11 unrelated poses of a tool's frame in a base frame.
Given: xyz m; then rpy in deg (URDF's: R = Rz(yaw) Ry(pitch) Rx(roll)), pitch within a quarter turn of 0, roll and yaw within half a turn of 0.
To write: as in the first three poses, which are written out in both.
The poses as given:
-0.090, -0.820, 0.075, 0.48, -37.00, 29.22
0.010, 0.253, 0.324, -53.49, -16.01, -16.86
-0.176, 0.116, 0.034, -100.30, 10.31, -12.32
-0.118, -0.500, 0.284, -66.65, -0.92, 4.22
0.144, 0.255, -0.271, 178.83, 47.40, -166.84
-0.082, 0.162, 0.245, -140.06, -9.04, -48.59
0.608, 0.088, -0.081, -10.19, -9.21, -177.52
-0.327, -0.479, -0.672, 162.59, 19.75, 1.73
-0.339, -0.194, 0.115, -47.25, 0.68, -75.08
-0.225, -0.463, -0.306, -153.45, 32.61, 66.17
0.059, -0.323, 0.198, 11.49, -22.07, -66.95
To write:
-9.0, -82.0, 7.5, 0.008, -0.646, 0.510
1.0, 25.3, 32.4, -0.934, -0.279, -0.294
-17.6, 11.6, 3.4, -1.751, 0.180, -0.215
-11.8, -50.0, 28.4, -1.163, -0.016, 0.074
14.4, 25.5, -27.1, 3.121, 0.827, -2.912
-8.2, 16.2, 24.5, -2.445, -0.158, -0.848
60.8, 8.8, -8.1, -0.178, -0.161, -3.098
-32.7, -47.9, -67.2, 2.838, 0.345, 0.030
-33.9, -19.4, 11.5, -0.825, 0.012, -1.310
-22.5, -46.3, -30.6, -2.678, 0.569, 1.155
5.9, -32.3, 19.8, 0.201, -0.385, -1.168

